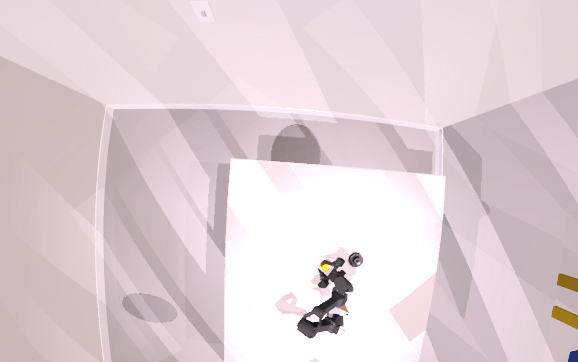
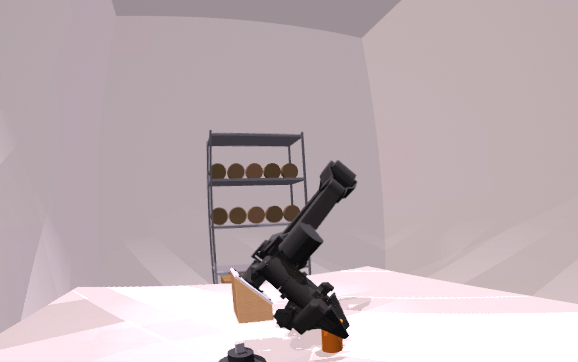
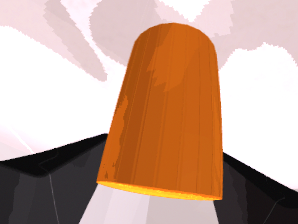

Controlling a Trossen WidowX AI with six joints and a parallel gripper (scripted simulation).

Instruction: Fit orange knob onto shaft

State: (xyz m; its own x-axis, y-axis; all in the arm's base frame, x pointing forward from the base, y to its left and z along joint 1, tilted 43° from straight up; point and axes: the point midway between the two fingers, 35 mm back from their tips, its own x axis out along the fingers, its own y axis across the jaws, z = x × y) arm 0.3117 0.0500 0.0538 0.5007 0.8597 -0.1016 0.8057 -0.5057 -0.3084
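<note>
Now: gripper tip 20 mm to the left of the orange knob, 20 mm past it and 10 mm below it. The rest, counted from my gripper tip: silver shaft: 210 mm to the right, 10 mm below.
</note>
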